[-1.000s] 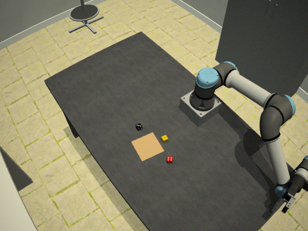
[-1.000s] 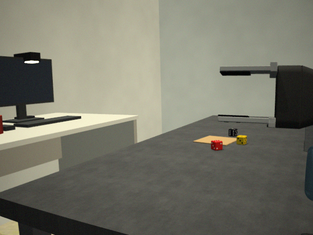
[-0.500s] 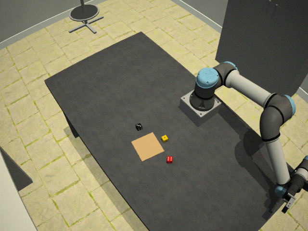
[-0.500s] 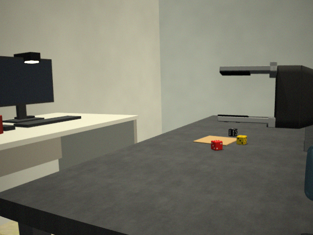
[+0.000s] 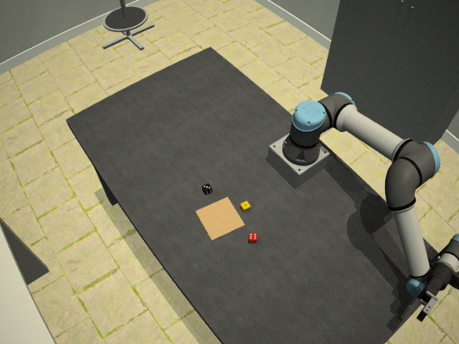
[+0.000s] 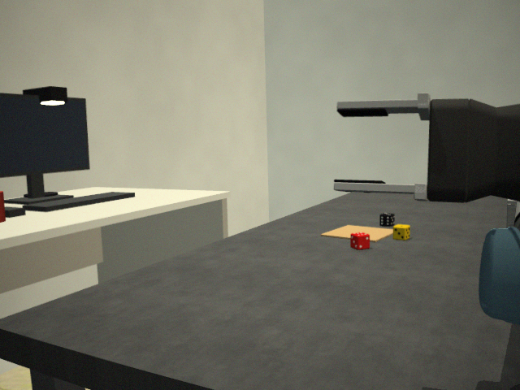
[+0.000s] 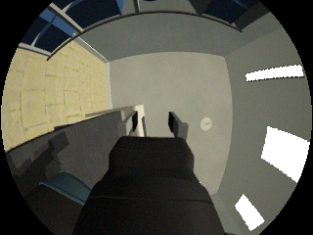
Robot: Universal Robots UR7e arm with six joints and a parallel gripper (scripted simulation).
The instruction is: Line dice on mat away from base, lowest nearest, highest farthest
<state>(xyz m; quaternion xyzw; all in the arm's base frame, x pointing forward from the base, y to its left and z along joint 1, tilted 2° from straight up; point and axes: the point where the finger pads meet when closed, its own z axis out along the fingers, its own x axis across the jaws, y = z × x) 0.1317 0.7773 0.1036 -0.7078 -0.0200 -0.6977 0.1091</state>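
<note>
Now: hand 250 mm short of the black die, 870 mm to the left of it and 210 mm above it. Also, from my hand: tan mat 280 mm ahead, 740 mm to the right, 220 mm below; yellow die 170 mm ahead, 720 mm to the right, 210 mm below; red die 230 mm ahead, 600 mm to the right, 210 mm below.
</note>
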